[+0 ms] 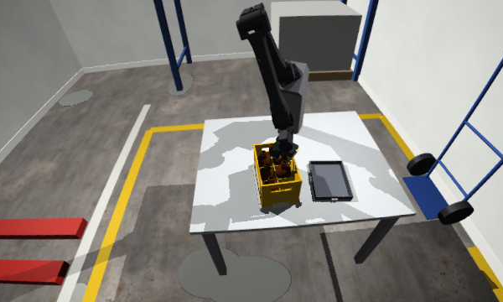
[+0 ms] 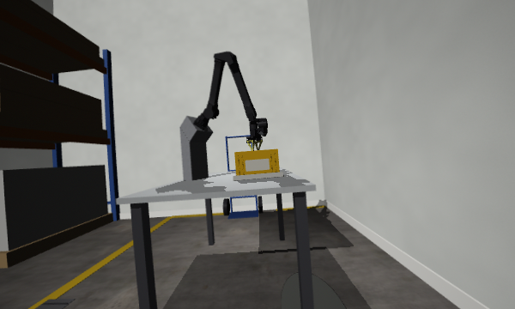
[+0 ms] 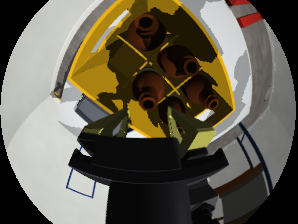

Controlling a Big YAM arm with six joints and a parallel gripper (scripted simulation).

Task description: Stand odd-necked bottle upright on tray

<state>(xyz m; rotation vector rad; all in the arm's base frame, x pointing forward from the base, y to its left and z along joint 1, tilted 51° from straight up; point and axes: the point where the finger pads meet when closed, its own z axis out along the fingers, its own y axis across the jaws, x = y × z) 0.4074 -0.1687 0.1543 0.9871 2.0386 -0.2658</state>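
Now: hand 10 cm above the crate, 4 cm to the left of it and 2 cm past it. Also, from my hand: dark tray 23 cm to the left, 17 cm below, 11 cm ahead; then brown bottle 10 cm below, 9 cm behind, 3 cm to the left.
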